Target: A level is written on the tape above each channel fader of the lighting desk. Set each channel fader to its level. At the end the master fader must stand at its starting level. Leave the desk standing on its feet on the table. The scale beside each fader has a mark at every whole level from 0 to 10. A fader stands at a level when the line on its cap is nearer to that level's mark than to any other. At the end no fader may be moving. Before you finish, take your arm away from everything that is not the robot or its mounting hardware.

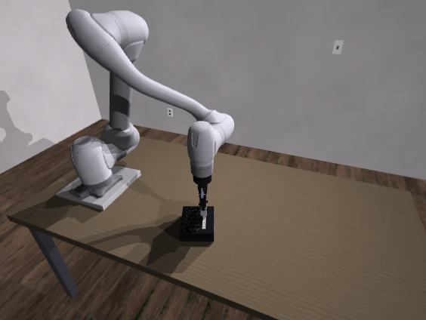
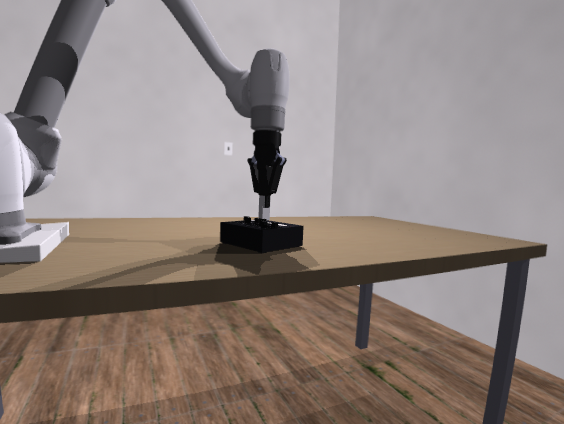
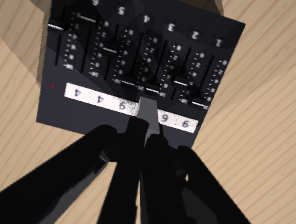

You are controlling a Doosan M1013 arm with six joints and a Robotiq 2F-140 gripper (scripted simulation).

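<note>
My hand is 10 mm past the channel 4 fader cap, 30 mm to the left of it and 30 mm above it. The rest, counted from my hand: channel 5 fader cap (30 mm behind, 60 mm to the right, 30 mm below); channel 1 fader cap (40 mm behind, 30 mm to the left, 30 mm below); channel 3 fader cap (20 mm behind, 10 mm to the right, 30 mm below).
</note>
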